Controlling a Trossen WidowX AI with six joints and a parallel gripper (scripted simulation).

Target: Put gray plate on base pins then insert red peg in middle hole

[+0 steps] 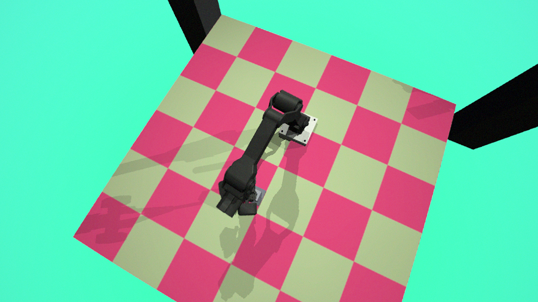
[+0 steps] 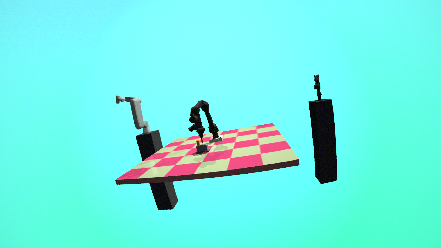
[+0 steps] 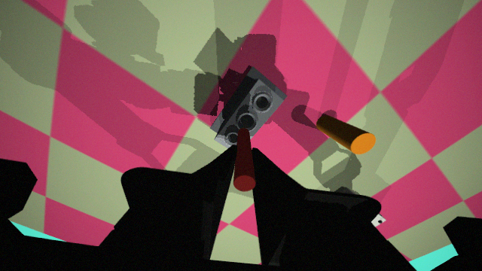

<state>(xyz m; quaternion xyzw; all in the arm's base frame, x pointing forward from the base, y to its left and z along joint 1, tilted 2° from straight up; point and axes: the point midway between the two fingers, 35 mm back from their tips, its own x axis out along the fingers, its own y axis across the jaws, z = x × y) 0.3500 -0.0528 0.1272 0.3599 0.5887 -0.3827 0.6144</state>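
Now: gripper tip 1 cm to the left of the gray plate and 7 cm above it. Round my gripper tip: red peg (right at my gripper tip); orange peg (12 cm behind, 8 cm to the right, 8 cm below); base (1 cm to the right, 11 cm below).
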